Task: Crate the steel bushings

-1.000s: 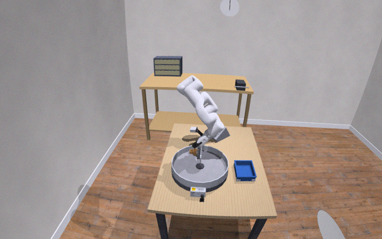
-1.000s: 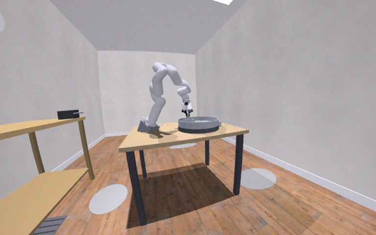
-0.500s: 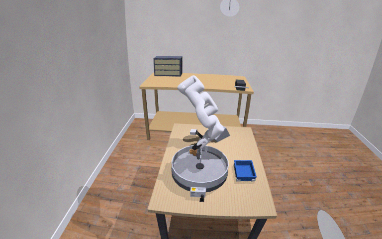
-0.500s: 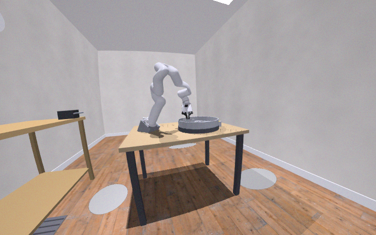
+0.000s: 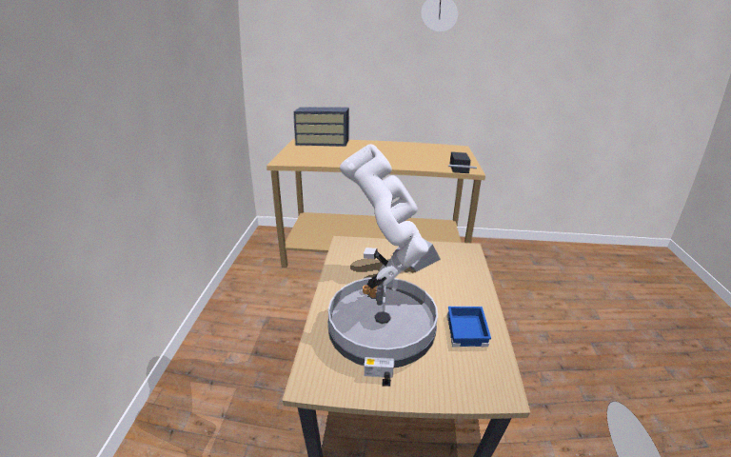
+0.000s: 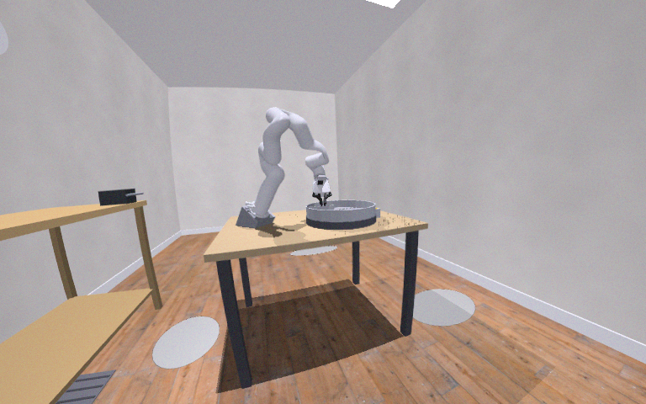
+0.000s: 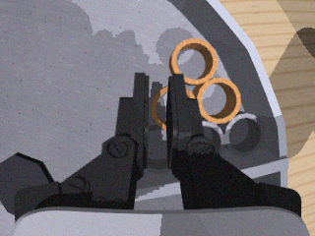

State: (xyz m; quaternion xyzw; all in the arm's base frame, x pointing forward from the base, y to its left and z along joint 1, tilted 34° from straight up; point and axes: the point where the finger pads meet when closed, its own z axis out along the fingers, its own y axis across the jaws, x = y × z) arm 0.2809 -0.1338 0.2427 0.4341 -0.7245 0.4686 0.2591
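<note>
My hand is 13 cm short of the grey round turning table, 2 cm to the right of it and 8 cm above it. The rest, counted from my hand: blue crate: 19 cm ahead, 36 cm to the left, 11 cm below.
</note>
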